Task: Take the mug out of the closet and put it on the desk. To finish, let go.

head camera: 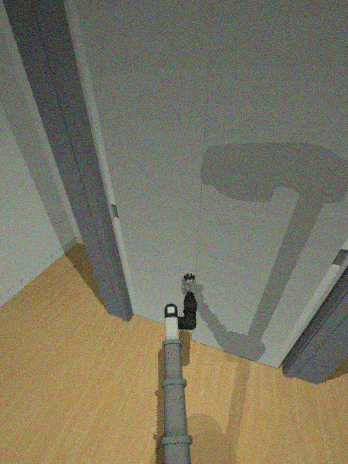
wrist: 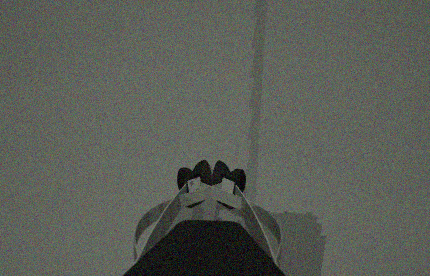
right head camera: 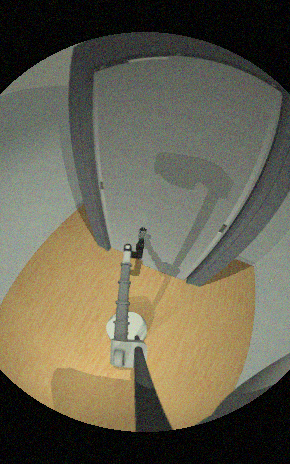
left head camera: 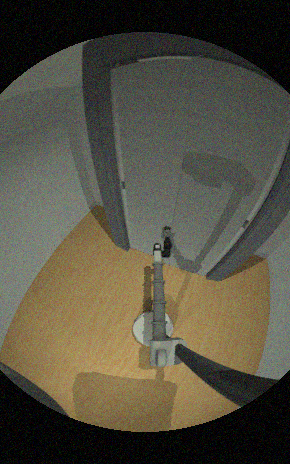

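Where they show: gripper, fingertip midpoint: (head camera: pixel 189 274) (wrist: pixel 210 175) (right head camera: pixel 142 227) (left head camera: pixel 166 226); robot's base, link origin: (right head camera: pixel 127 328).
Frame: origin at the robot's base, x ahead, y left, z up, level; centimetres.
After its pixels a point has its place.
The closet doors (head camera: pixel 150 150) @[x 99.1, y 6.0, z 132.8 cm] (left head camera: pixel 145 125) @[x 100.3, y 8.9, z 150.3 cm] (right head camera: pixel 125 125) @[x 99.0, y 5.7, z 151.3 cm] (wrist: pixel 100 100) @[x 97.0, y 0.6, z 71.0 cm] are two flat grey panels that stand closed or nearly closed. A thin upright seam (wrist: pixel 257 75) @[x 90.3, y -15.5, z 73.7 cm] between them runs just right of the fingertips in the wrist view. My gripper (head camera: pixel 189 276) @[x 91.6, y -11.6, z 64.0 cm] (left head camera: pixel 167 229) @[x 91.6, y -11.6, z 64.0 cm] (right head camera: pixel 143 229) @[x 91.6, y -11.6, z 64.0 cm] (wrist: pixel 210 175) @[x 91.6, y -11.6, z 64.0 cm] is shut and empty, its dark fingertips close together in front of the lower part of the doors. Whether the fingertips touch the panel cannot be told. The mug and the desk do not show in these views.
A dark grey frame (head camera: pixel 75 140) @[x 104.1, y 38.4, z 137.0 cm] (left head camera: pixel 97 125) @[x 107.3, y 43.2, z 153.9 cm] (right head camera: pixel 80 125) @[x 104.4, y 39.9, z 154.9 cm] surrounds the doors, with small dark plates (head camera: pixel 115 210) @[x 110.1, y 29.1, z 98.8 cm] (left head camera: pixel 123 185) @[x 110.0, y 28.9, z 97.7 cm] along the side edges. Pale walls (left head camera: pixel 40 175) @[x 139.3, y 150.8, z 113.9 cm] stand on either side. Wood floor (head camera: pixel 75 380) @[x 62.8, y 66.1, z -2.7 cm] lies under the extended arm (head camera: pixel 175 410) @[x 26.8, y -0.1, z 75.6 cm]. Shadows of the robot fall on the doors.
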